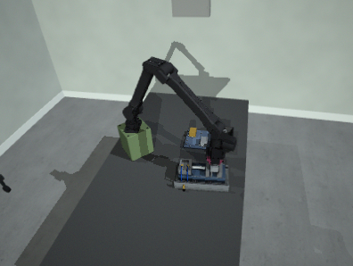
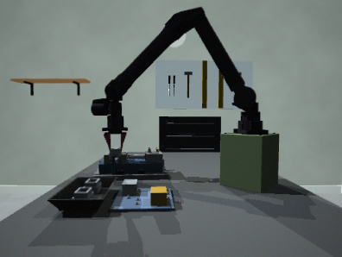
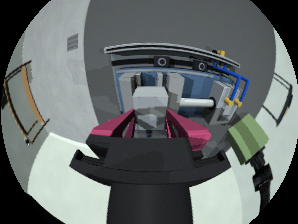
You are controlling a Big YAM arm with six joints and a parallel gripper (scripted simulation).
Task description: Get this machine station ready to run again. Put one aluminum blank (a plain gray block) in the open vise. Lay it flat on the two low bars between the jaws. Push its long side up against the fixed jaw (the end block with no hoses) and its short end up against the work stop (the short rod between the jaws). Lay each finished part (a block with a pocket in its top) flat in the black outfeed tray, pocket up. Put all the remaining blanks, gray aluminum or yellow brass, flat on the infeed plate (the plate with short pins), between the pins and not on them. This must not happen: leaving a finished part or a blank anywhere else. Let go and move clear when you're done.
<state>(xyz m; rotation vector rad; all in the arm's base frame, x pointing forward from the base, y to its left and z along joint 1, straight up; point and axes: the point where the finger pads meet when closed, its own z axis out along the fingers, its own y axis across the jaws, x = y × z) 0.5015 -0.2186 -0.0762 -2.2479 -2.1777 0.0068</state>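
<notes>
Now: the gray aluminum blank 20 mm below my hand. Also, from my hand: vise: 70 mm behind, 70 mm below; yellow brass blank: 140 mm behind, 390 mm to the left, 90 mm below.
</notes>
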